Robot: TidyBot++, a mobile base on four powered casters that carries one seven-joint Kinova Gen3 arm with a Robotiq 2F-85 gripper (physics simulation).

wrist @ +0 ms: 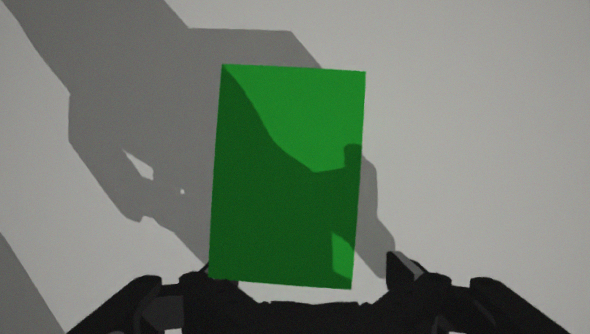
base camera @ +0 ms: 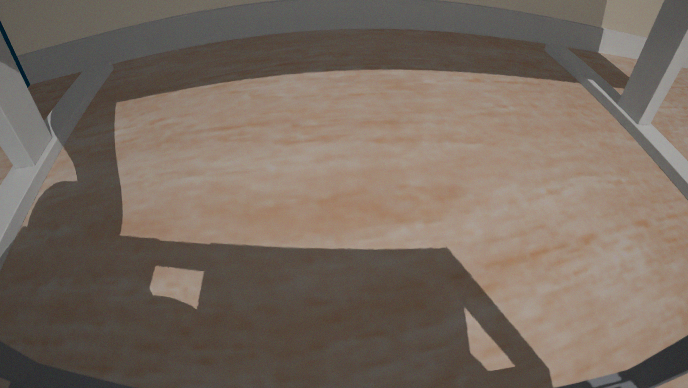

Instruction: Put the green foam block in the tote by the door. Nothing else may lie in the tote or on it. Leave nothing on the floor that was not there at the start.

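Frame: origin at the arm's base, x back, y up, z left, level; centimetres.
Seen in the pictures: gripper, between the fingertips: (wrist: 311, 268).
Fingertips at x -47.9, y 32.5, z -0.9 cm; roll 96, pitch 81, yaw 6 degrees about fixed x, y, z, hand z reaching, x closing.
A point is followed by its place in that frame.
The green foam block (wrist: 287, 175) @(z -0.7, x -53.5, y 36.9 cm) stands on a pale grey surface (wrist: 475, 125) @(z -11.8, x -54.4, y 32.4 cm) in the wrist view, its long sides running nearly up and down the picture. My gripper (wrist: 311, 268) @(z -0.9, x -47.9, y 32.5 cm) is open, with its fingers wide apart at the bottom of the wrist view. The block's near end lies between the fingers in the picture, closer to the left one. The block's lower left corner overlaps the left fingertip and hides part of it; a gap shows between the block and the right fingertip. The tote does not show in either view.
In the base camera view, a white leg (base camera: 22, 125) @(z 52.3, x -49.5, y -30.1 cm) on a floor rail stands at the left and another white leg (base camera: 655, 65) @(z -65.7, x -67.5, y -23.6 cm) at the right. A grey skirting board (base camera: 350, 15) @(z -2.7, x -99.5, y -35.7 cm) runs along the wall behind. Shadows fall across the wooden floor (base camera: 350, 165) @(z -1.9, x -49.2, y -39.6 cm).
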